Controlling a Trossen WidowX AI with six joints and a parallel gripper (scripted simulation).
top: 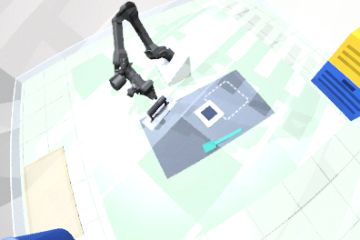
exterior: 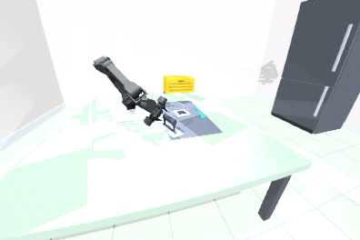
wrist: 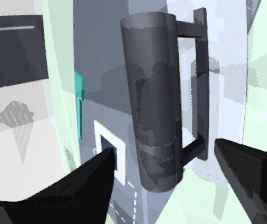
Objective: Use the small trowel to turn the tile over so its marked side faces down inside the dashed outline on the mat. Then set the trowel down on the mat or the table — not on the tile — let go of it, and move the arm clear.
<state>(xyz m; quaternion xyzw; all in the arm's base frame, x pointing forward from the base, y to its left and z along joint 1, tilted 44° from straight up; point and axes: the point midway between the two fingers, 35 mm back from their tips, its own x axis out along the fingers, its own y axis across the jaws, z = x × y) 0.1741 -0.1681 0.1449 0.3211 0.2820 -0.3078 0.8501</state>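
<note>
Right now the white tile is 190 mm ahead of my gripper tip, 190 mm to the left of it and 80 mm below it. Also, from my gripper tip: mat 200 mm ahead, 170 mm to the left, 110 mm below; then teal trowel 330 mm ahead, 140 mm to the left, 80 mm below.
</note>
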